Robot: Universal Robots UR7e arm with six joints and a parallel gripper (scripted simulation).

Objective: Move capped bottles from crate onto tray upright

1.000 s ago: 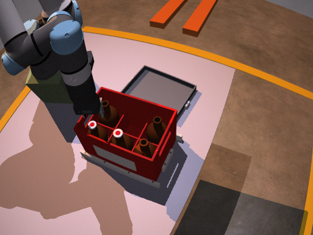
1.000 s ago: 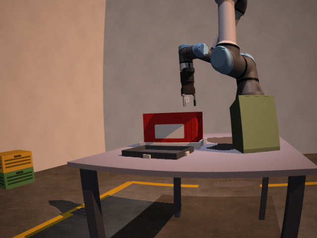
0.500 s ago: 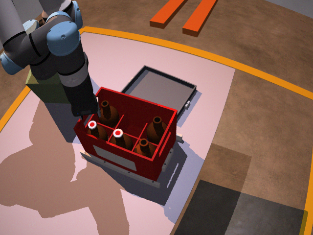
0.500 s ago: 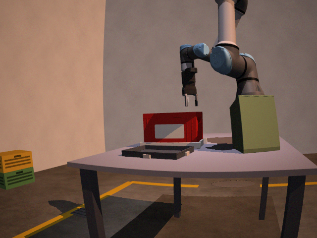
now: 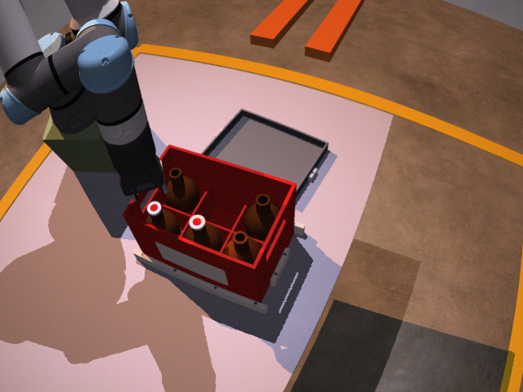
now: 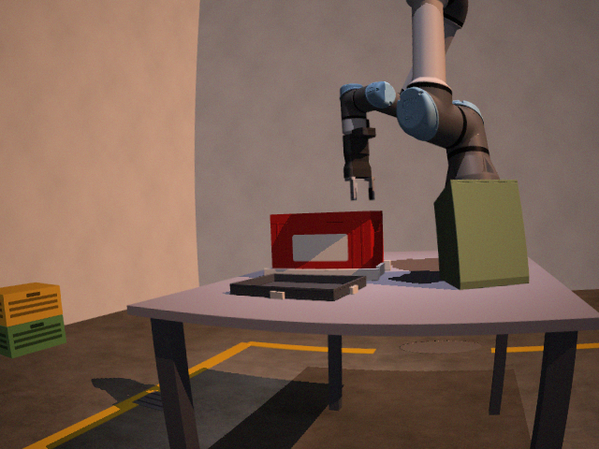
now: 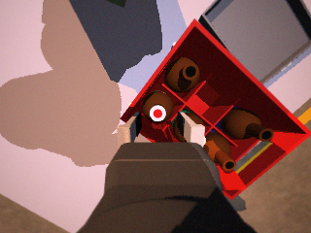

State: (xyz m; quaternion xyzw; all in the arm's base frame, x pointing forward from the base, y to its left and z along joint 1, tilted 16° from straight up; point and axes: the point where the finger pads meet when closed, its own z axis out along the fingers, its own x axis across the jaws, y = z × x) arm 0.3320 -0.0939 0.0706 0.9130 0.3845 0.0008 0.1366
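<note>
The capped brown bottle lies 14 cm below my hand. The rest, counted from my hand: red crate (14 cm below, 8 cm ahead, 5 cm to the left); open bottle (14 cm below, 8 cm to the left, 1 cm behind); dark tray (32 cm to the left, 21 cm below, 5 cm ahead).
</note>
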